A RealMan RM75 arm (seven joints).
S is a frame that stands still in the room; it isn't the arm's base.
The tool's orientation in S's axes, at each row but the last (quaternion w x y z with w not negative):
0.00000, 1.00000, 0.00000, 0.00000
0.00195, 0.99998, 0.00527, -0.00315
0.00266, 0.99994, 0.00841, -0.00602
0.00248, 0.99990, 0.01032, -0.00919
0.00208, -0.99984, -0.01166, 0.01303
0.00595, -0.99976, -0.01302, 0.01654
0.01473, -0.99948, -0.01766, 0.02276
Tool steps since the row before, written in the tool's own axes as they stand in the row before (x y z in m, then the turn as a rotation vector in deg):
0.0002, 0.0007, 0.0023, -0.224, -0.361, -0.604
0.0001, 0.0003, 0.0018, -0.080, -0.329, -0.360
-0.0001, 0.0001, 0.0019, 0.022, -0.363, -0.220
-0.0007, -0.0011, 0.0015, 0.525, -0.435, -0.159
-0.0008, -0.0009, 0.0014, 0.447, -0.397, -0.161
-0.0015, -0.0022, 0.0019, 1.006, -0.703, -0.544
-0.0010, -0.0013, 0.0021, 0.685, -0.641, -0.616
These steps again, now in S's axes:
0.0002, -0.0007, -0.0023, -0.224, 0.361, 0.604
0.0001, -0.0003, -0.0018, -0.081, 0.330, 0.359
-0.0001, -0.0001, -0.0019, 0.019, 0.365, 0.218
-0.0007, 0.0011, -0.0015, 0.519, 0.447, 0.147
-0.0009, 0.0009, -0.0014, 0.442, 0.407, 0.151
-0.0016, 0.0022, -0.0018, 1.005, 0.723, 0.519
-0.0011, 0.0013, -0.0020, 0.690, 0.647, 0.604

